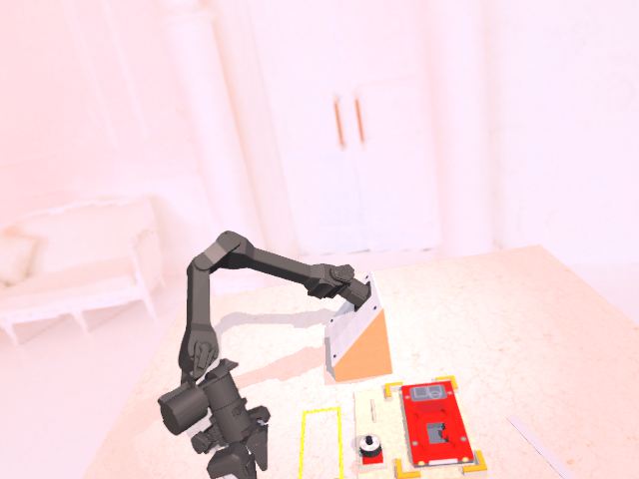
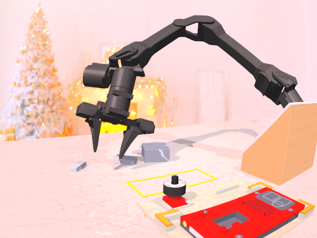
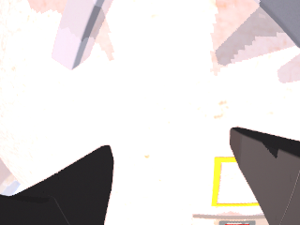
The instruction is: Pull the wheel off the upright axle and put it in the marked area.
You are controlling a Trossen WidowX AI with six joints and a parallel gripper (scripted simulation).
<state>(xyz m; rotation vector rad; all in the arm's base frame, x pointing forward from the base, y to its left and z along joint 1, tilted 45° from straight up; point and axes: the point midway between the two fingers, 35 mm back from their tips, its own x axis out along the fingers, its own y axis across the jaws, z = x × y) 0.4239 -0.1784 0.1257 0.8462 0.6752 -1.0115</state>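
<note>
My gripper tip is now 200 mm to the right of the wheel, 70 mm past it and 10 mm above it. The rest, counted from my gripper tip: thin white strip 510 mm to the left, 50 mm below, 50 mm behind; upright axle 190 mm to the left, 70 mm behind, 10 mm below.
</note>
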